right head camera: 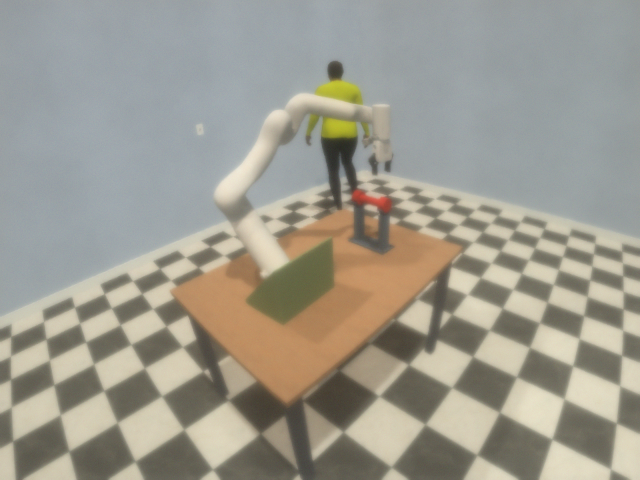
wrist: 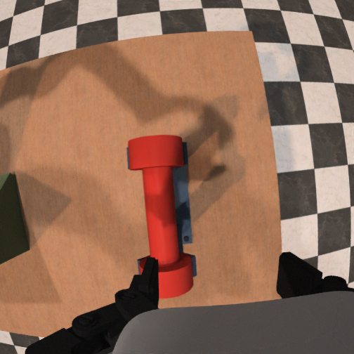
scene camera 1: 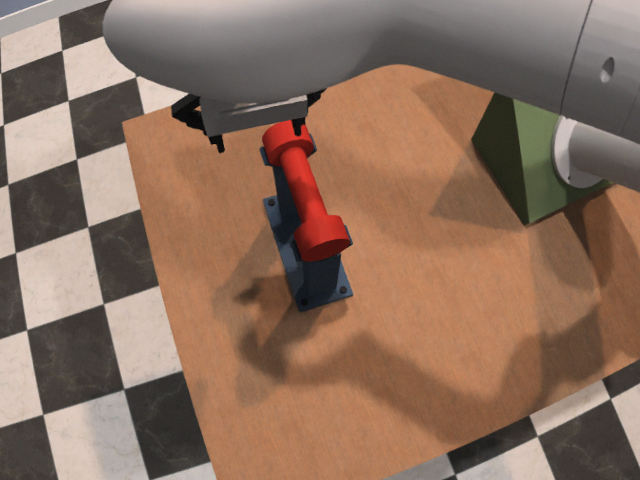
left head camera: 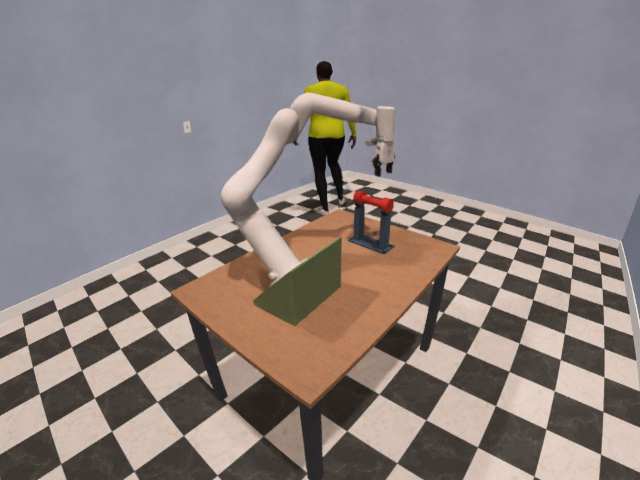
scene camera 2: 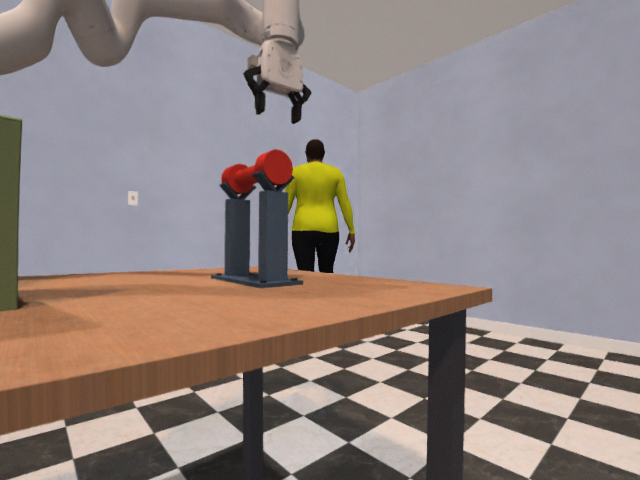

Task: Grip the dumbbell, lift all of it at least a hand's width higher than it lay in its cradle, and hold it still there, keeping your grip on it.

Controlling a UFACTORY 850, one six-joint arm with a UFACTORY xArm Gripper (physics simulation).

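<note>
A red dumbbell (left head camera: 372,201) (right head camera: 371,200) (scene camera 1: 307,191) (scene camera 2: 254,173) (wrist: 161,215) lies level in the forks of a blue-grey cradle (left head camera: 384,232) (right head camera: 383,235) (scene camera 1: 323,276) (scene camera 2: 272,237) (wrist: 183,200) with two posts. My gripper (left head camera: 383,171) (right head camera: 381,170) (scene camera 1: 259,138) (scene camera 2: 277,116) is open and empty, pointing down, above the dumbbell and apart from it. In the wrist view the left finger overlaps the dumbbell's near head, and the right finger stands over the table, well to the right of the dumbbell.
The cradle stands on a brown wooden table (left head camera: 330,372) (right head camera: 310,361) (scene camera 1: 413,289) (scene camera 2: 361,310) (wrist: 90,150). A green wedge block (left head camera: 315,284) (right head camera: 305,284) (scene camera 1: 522,160) (scene camera 2: 9,217) (wrist: 11,215) stands by the arm's base. A person in yellow (left head camera: 327,111) (right head camera: 338,116) (scene camera 2: 315,198) stands beyond the table.
</note>
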